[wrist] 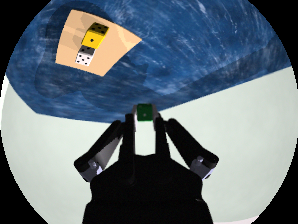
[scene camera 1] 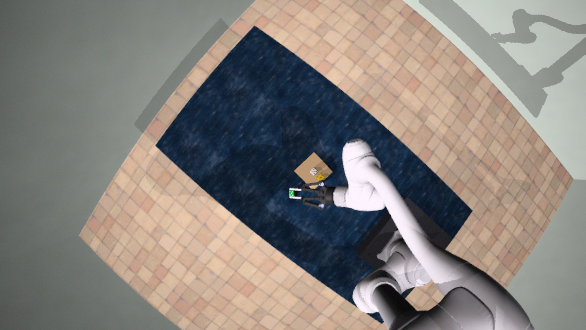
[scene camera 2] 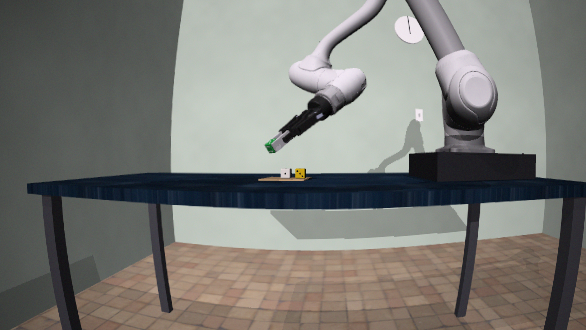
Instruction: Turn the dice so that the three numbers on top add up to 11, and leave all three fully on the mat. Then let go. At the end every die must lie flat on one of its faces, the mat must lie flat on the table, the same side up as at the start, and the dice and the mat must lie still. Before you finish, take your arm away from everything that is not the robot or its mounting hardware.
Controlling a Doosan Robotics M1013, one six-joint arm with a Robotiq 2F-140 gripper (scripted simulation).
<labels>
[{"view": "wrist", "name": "my gripper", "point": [144,110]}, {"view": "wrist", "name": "tan mat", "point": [118,41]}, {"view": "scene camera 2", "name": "my gripper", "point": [270,148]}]
</labels>
